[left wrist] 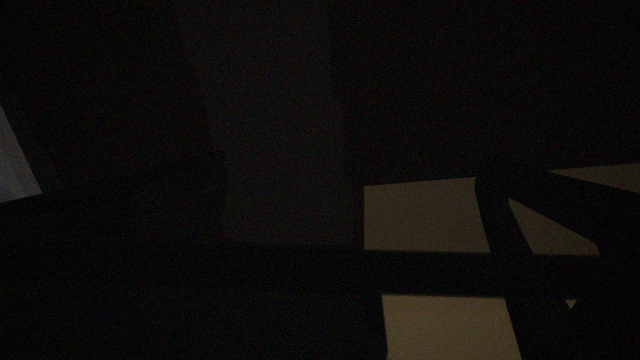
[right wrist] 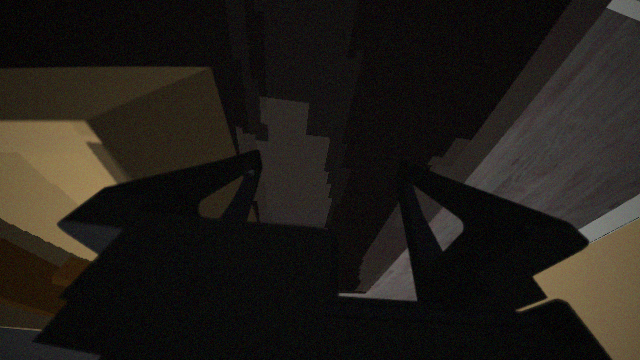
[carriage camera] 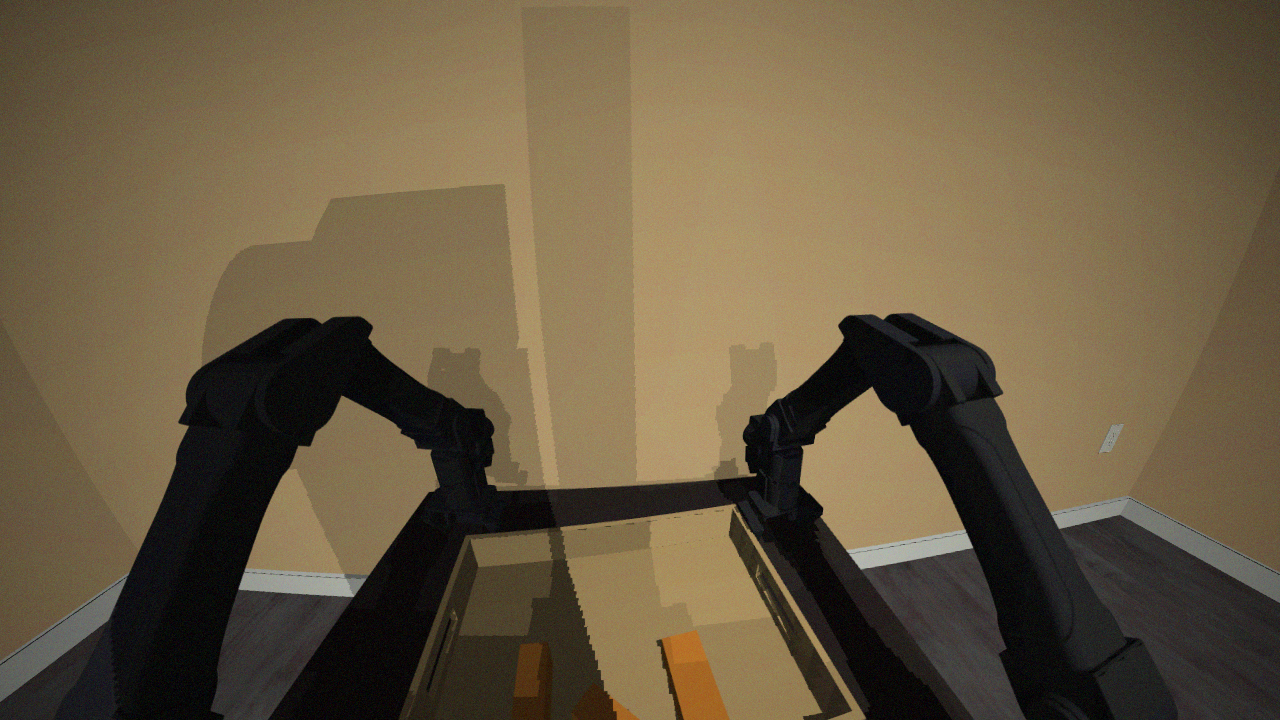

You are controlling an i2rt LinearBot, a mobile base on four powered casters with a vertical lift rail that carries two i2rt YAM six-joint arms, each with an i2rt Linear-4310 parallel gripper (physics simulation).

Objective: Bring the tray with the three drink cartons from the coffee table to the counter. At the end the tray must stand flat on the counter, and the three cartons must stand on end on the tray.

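Places are measured from the left arm's base along level axes (x back, y up, z left), in millimetres.
Where they show: left gripper, fingertip midpoint: (left wrist: 350, 168) (carriage camera: 473, 533); right gripper, fingertip midpoint: (right wrist: 329, 163) (carriage camera: 776, 537).
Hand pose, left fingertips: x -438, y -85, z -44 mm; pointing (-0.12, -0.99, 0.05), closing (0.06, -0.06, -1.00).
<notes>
After its pixels a point has its place.
The tan tray (carriage camera: 653, 530) @[x -428, y -81, z -384 mm] (left wrist: 425, 215) @[x -408, y -99, z -75 mm] (right wrist: 170, 135) @[x -436, y -79, z -548 mm] lies on the dark table (carriage camera: 358, 635) @[x -270, y -130, z 91 mm]. Orange drink cartons (carriage camera: 531, 676) @[x -188, y -72, z -208 mm] (carriage camera: 700, 680) @[x -178, y -90, z -416 mm] are inside the tray, and a third carton (carriage camera: 604, 704) @[x -165, y -97, z -296 mm] shows in part between them. The bottom edge of the carriage view cuts them off, so their stance is unclear. Part of a carton (right wrist: 25, 270) @[x -179, y -105, z -227 mm] also shows in the right wrist view. My left gripper (carriage camera: 460, 514) @[x -438, y -85, z -44 mm] (left wrist: 350, 168) @[x -438, y -85, z -44 mm] is open and empty by the tray's far left corner. My right gripper (carriage camera: 789, 514) (right wrist: 329, 163) @[x -409, y -109, z -621 mm] is open and empty by its far right corner.
A tan wall (carriage camera: 895, 223) @[x -658, y 483, z -961 mm] with shadows on it stands beyond the table. A white outlet (carriage camera: 1110, 437) @[x -647, y -173, z -2092 mm] is on the wall at the right. White baseboard (carriage camera: 921, 546) @[x -643, y -519, z -1334 mm] and dark wood floor (carriage camera: 1172, 591) @[x -334, y -580, z -2110 mm] show beside the table. The tray's side walls have slots.
</notes>
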